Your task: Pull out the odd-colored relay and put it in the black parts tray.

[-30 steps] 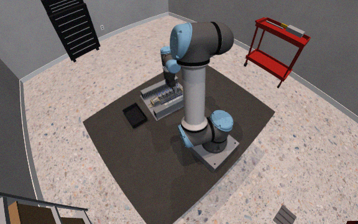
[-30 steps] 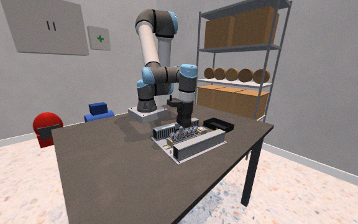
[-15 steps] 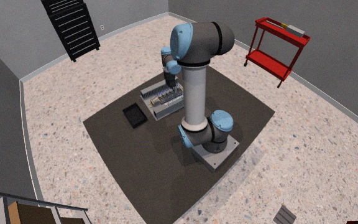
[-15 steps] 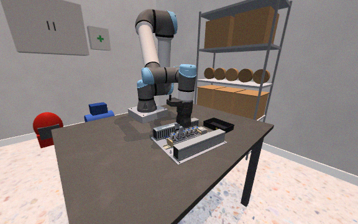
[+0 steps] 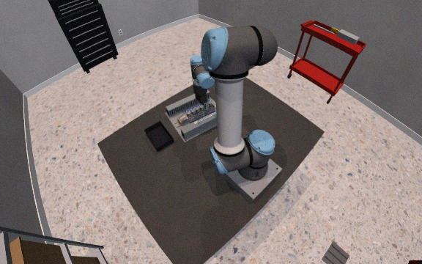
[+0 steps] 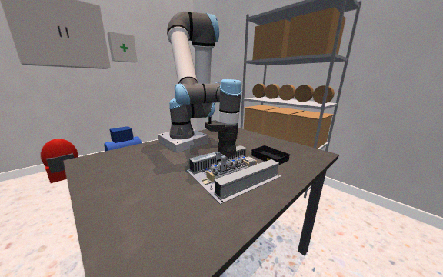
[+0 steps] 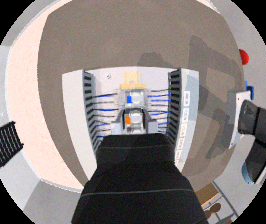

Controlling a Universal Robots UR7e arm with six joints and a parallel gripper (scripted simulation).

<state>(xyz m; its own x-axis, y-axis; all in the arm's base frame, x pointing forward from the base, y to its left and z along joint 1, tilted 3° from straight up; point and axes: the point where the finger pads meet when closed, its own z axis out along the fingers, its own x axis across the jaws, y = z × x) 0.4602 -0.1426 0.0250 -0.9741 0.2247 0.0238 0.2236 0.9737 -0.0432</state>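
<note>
The relay lies 1 cm below my hand. Also, from my hand: black parts tray: 33 cm to the left, 5 cm below, 5 cm ahead; then relay panel: 7 cm to the left, 3 cm below, 1 cm ahead.
</note>
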